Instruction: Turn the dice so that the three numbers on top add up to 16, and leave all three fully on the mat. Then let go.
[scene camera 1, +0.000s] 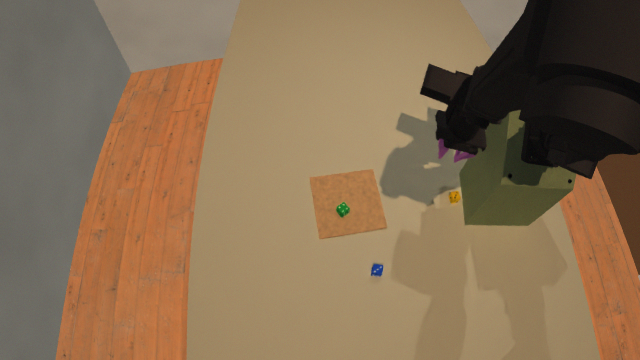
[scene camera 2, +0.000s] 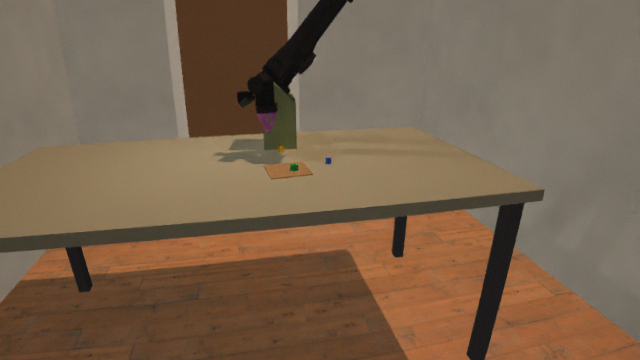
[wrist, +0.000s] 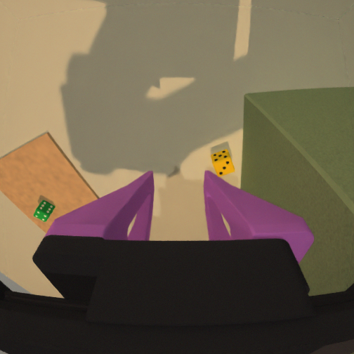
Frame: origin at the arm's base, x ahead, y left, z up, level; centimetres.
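Seen in the pictures: gripper, fingertip midpoint: (scene camera 1: 447, 158) (scene camera 2: 268, 131); arm's base, link origin: (scene camera 1: 543, 131) (scene camera 2: 276, 83).
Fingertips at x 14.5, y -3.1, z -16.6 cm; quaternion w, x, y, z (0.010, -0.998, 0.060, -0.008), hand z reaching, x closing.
Pixels of each thing's middle, then the offset from my fingertips to it. Level surfaces: height alone.
- yellow die, body centre: (scene camera 1: 454, 197) (scene camera 2: 281, 148) dx -4.2, dy +4.5, dz -8.4 cm
- green die, body centre: (scene camera 1: 342, 209) (scene camera 2: 294, 167) dx +20.8, dy +9.5, dz -8.0 cm
- square mat, body centre: (scene camera 1: 347, 202) (scene camera 2: 287, 169) dx +19.9, dy +7.2, dz -9.2 cm
- blue die, body centre: (scene camera 1: 377, 270) (scene camera 2: 328, 160) dx +13.2, dy +21.8, dz -8.4 cm
- table, surface height: dz -9.4 cm
My gripper (scene camera 1: 448, 159) (scene camera 2: 268, 131) (wrist: 178, 178) has purple fingers, partly open with nothing between them, and hangs above the table. The yellow die (scene camera 1: 454, 197) (scene camera 2: 281, 149) (wrist: 222, 162) rests on the table close to the green block, off the mat; in the wrist view it is just beyond the right fingertip, with a five and a three visible. The green die (scene camera 1: 343, 209) (scene camera 2: 294, 167) (wrist: 44, 211) rests on the square mat (scene camera 1: 327, 187) (scene camera 2: 275, 174) (wrist: 47, 150). The blue die (scene camera 1: 377, 270) (scene camera 2: 328, 160) is off the mat, seemingly three up. The other top numbers are unclear.
A tall green block (scene camera 1: 481, 197) (scene camera 2: 286, 122) (wrist: 305, 120) stands right beside the yellow die, under the arm. The arm's shadows fall across the table (scene camera 1: 280, 125) (scene camera 2: 150, 190) near the mat and dice.
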